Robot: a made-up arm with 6 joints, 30 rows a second.
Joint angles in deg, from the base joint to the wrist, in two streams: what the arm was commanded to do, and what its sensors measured. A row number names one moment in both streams.
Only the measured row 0 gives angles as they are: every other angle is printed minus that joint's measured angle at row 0.
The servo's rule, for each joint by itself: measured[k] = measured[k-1] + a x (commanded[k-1-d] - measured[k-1]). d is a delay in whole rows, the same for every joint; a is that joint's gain. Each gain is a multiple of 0.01, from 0.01 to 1. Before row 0 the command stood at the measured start. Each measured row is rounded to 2 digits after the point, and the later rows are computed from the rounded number. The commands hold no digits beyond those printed.
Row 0, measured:
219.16, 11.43, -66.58, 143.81, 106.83, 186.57
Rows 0 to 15, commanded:
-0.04, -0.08, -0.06, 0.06, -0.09, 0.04
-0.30, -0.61, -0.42, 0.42, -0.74, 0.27
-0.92, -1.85, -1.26, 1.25, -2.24, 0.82
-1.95, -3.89, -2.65, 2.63, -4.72, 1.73
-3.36, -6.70, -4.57, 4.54, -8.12, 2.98
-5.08, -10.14, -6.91, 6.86, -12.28, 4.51
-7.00, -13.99, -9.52, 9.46, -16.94, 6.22
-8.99, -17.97, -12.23, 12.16, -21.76, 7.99
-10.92, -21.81, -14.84, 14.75, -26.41, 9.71
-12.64, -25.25, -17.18, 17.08, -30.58, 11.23
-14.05, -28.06, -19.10, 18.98, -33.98, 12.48
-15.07, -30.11, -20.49, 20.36, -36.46, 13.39
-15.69, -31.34, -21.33, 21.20, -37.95, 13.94
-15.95, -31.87, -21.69, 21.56, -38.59, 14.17
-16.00, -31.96, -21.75, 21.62, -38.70, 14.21
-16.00, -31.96, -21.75, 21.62, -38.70, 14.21
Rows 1 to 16, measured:
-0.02, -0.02, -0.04, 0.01, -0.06, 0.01
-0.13, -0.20, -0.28, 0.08, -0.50, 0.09
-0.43, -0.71, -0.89, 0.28, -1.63, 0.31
-1.01, -1.70, -1.98, 0.68, -3.64, 0.74
-1.90, -3.25, -3.59, 1.34, -6.55, 1.41
-3.11, -5.39, -5.65, 2.28, -10.27, 2.34
-4.59, -8.06, -8.05, 3.50, -14.61, 3.50
-6.26, -11.13, -10.64, 4.97, -19.26, 4.85
-8.03, -14.44, -13.24, 6.63, -23.91, 6.31
-9.78, -17.79, -15.68, 8.41, -28.25, 7.79
-11.40, -20.97, -17.80, 10.21, -31.97, 9.20
-12.79, -23.80, -19.47, 11.94, -34.89, 10.46
-13.89, -26.14, -20.62, 13.51, -36.88, 11.50
-14.67, -27.92, -21.28, 14.88, -37.99, 12.30
-15.18, -29.17, -21.57, 16.03, -38.45, 12.87
-15.49, -30.03, -21.68, 16.98, -38.61, 13.27
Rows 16 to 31, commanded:
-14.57, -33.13, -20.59, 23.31, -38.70, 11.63
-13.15, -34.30, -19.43, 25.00, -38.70, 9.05
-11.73, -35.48, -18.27, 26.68, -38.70, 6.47
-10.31, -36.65, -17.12, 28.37, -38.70, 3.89
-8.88, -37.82, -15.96, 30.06, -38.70, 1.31
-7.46, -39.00, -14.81, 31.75, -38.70, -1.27
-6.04, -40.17, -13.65, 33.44, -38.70, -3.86
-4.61, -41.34, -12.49, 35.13, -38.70, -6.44
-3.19, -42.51, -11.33, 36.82, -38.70, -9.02
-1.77, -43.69, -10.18, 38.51, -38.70, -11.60
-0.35, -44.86, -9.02, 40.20, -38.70, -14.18
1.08, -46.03, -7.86, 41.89, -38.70, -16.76
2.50, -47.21, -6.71, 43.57, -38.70, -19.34
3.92, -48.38, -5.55, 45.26, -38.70, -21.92
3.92, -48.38, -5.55, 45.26, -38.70, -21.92
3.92, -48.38, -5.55, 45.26, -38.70, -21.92
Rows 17 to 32, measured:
-15.14, -30.99, -21.00, 18.06, -38.67, 12.78
-14.38, -32.02, -20.03, 19.24, -38.69, 11.66
-13.37, -33.09, -18.94, 20.50, -38.70, 10.10
-12.21, -34.19, -17.81, 21.84, -38.70, 8.24
-10.94, -35.32, -16.66, 23.24, -38.70, 6.16
-9.62, -36.46, -15.51, 24.69, -38.70, 3.93
-8.26, -37.61, -14.36, 26.18, -38.70, 1.59
-6.87, -38.77, -13.20, 27.70, -38.70, -0.82
-5.47, -39.93, -12.04, 29.25, -38.70, -3.28
-4.06, -41.10, -10.89, 30.82, -38.70, -5.78
-2.65, -42.27, -9.73, 32.41, -38.70, -8.30
-1.23, -43.44, -8.57, 34.02, -38.70, -10.84
0.19, -44.61, -7.42, 35.64, -38.70, -13.39
1.61, -45.78, -6.26, 37.28, -38.70, -15.95
2.49, -46.59, -5.82, 38.64, -38.70, -17.74
3.03, -47.14, -5.65, 39.77, -38.70, -18.99

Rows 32 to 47, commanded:
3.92, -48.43, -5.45, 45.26, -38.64, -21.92
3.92, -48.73, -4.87, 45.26, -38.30, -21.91
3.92, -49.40, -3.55, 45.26, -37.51, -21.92
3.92, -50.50, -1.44, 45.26, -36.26, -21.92
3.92, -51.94, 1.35, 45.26, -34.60, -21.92
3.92, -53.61, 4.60, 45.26, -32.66, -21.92
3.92, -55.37, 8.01, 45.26, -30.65, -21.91
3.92, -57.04, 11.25, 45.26, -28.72, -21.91
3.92, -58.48, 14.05, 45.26, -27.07, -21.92
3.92, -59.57, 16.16, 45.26, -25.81, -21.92
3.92, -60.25, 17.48, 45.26, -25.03, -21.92
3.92, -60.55, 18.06, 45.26, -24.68, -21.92
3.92, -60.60, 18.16, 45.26, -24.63, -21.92
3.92, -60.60, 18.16, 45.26, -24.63, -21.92
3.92, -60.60, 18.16, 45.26, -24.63, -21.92
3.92, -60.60, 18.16, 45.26, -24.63, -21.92
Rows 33 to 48, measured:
3.37, -47.54, -5.53, 40.70, -38.66, -19.87
3.58, -47.91, -5.12, 41.48, -38.43, -20.48
3.71, -48.37, -4.15, 42.12, -37.83, -20.91
3.79, -49.03, -2.47, 42.65, -36.81, -21.21
3.84, -49.93, -0.10, 43.09, -35.37, -21.42
3.87, -51.07, 2.81, 43.46, -33.61, -21.57
3.89, -52.40, 6.03, 43.77, -31.69, -21.67
3.90, -53.84, 9.27, 44.02, -29.76, -21.74
3.91, -55.28, 12.23, 44.23, -28.01, -21.79
3.91, -56.61, 14.67, 44.41, -26.58, -21.83
3.91, -57.74, 16.41, 44.55, -25.57, -21.86
3.91, -58.61, 17.43, 44.67, -24.99, -21.88
3.91, -59.23, 17.88, 44.77, -24.76, -21.89
3.91, -59.65, 18.05, 44.85, -24.68, -21.90
3.91, -59.94, 18.12, 44.92, -24.65, -21.91
3.91, -60.14, 18.14, 44.98, -24.64, -21.91

